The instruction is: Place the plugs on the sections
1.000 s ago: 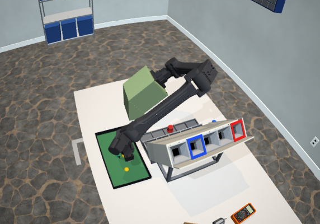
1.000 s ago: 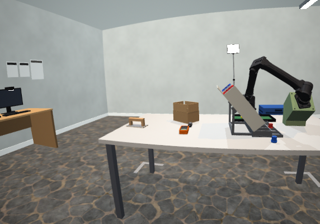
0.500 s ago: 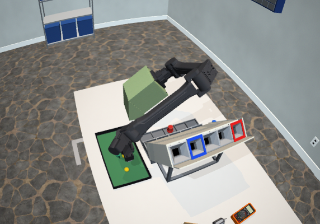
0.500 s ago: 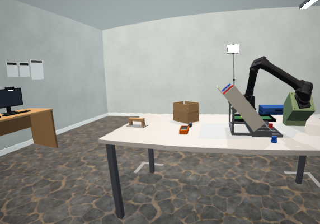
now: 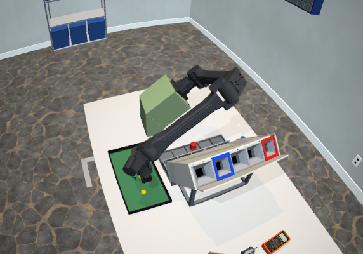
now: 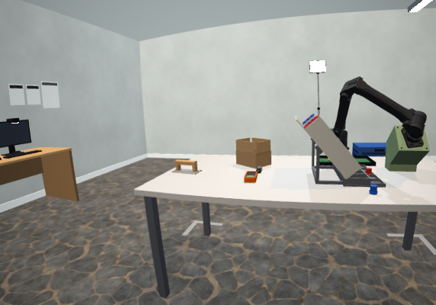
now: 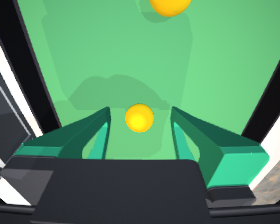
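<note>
The green tray lies 2 cm behind my hand, 1 cm to the right of it and 2 cm below it. From my hand the other things lie so: beige cover (11 cm ahead, 31 cm to the left, 18 cm above); then orange multimeter (59 cm ahead, 41 cm to the left, 1 cm below).
</note>
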